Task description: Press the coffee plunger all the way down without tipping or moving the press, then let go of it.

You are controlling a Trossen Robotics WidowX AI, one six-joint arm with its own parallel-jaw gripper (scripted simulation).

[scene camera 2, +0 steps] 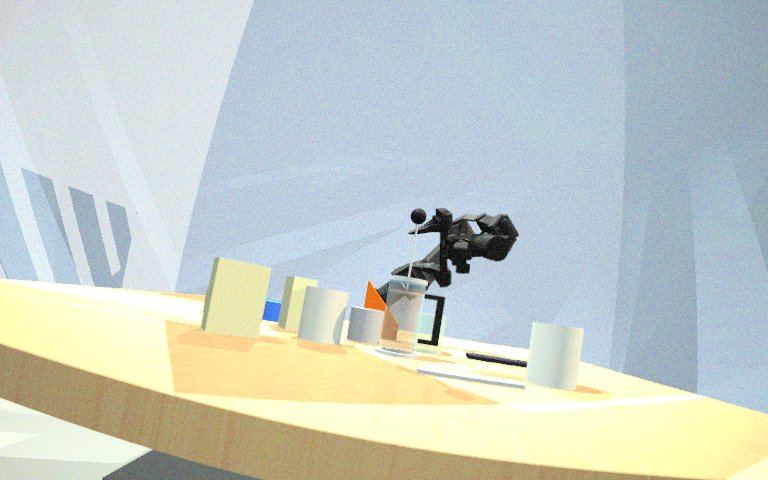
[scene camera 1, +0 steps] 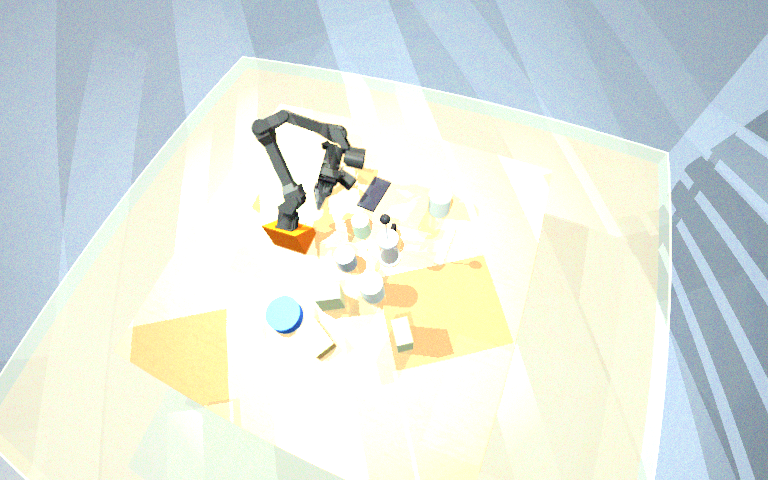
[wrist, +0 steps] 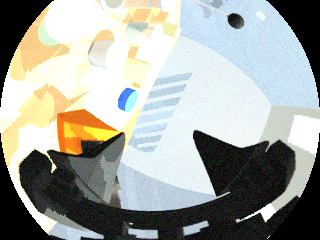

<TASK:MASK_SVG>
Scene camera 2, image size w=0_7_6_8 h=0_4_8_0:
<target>my gripper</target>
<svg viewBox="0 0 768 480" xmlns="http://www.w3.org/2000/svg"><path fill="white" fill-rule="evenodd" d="M436 208L436 216L433 215L430 221L418 227L417 234L440 232L440 265L435 265L435 263L412 264L411 269L433 275L439 286L446 288L451 284L452 271L448 267L448 259L452 261L452 265L456 266L456 273L469 274L470 264L467 264L466 261L471 260L474 256L475 244L471 234L449 236L448 229L453 228L453 213L446 208Z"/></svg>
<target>coffee press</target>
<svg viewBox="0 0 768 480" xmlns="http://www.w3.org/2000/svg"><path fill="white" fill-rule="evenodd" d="M421 208L414 209L411 213L411 220L416 224L408 277L389 275L390 281L379 346L375 346L374 351L381 354L406 359L418 359L418 354L415 353L417 343L438 346L445 297L425 294L428 281L410 277L418 224L424 223L427 218L426 212ZM425 299L437 301L431 340L418 339Z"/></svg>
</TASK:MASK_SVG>
